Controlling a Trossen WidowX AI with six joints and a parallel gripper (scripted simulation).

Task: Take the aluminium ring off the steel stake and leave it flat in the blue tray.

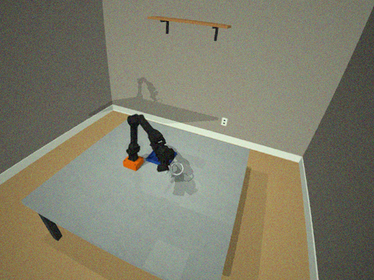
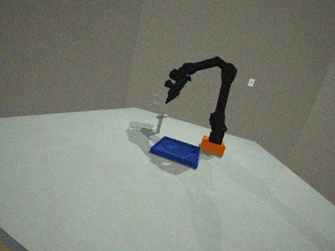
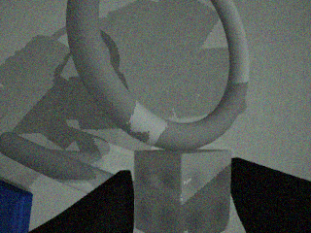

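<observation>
My gripper tip is now 40 mm short of the aluminium ring, 10 mm to the right of it and 10 mm below it. Also, from my gripper tip: blue tray (190 mm behind, 250 mm to the left, 170 mm below).
</observation>
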